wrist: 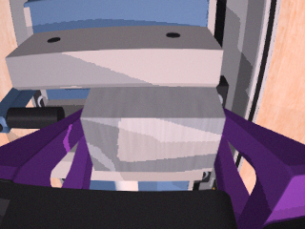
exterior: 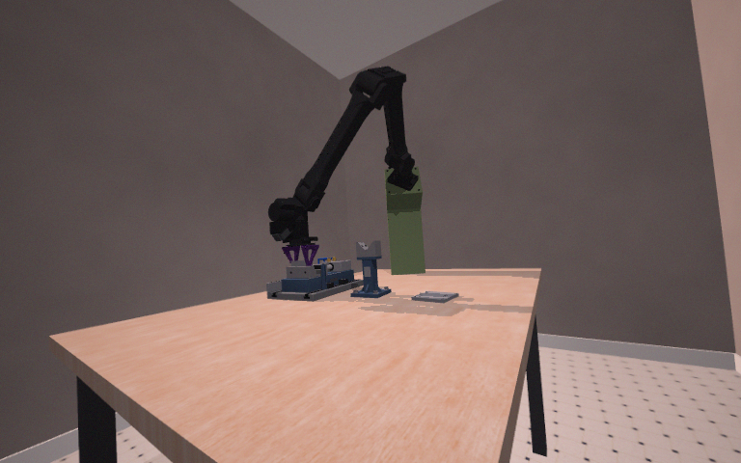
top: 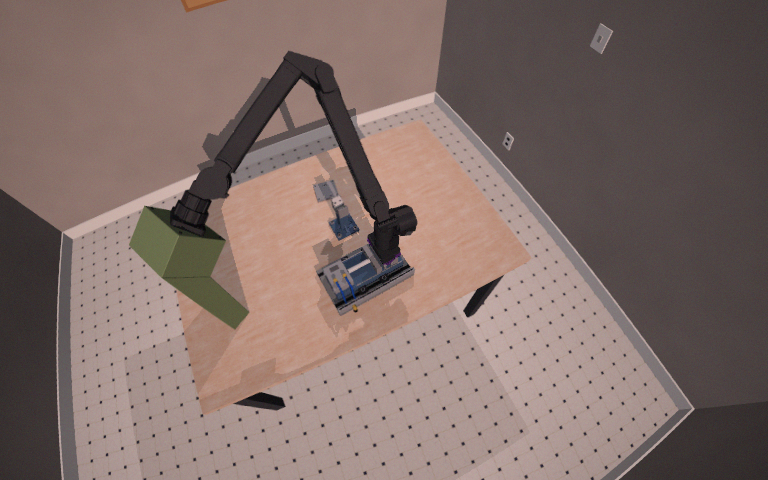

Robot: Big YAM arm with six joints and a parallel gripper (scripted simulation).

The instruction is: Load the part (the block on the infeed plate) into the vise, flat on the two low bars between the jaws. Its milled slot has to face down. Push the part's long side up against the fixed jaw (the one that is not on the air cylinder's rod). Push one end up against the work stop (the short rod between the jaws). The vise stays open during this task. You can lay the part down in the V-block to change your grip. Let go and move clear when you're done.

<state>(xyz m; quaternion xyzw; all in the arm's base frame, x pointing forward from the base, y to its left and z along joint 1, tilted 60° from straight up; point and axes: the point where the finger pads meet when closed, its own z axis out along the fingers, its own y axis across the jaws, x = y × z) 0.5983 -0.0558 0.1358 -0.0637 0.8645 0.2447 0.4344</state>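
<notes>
Now: hand 10 mm above the part. Round my hand: fixed jaw (20 mm ahead, 30 mm to the left, 20 mm below); work stop rod (30 mm behind, 60 mm to the left, 10 mm below); moving jaw (40 mm behind, 20 mm below).
</notes>
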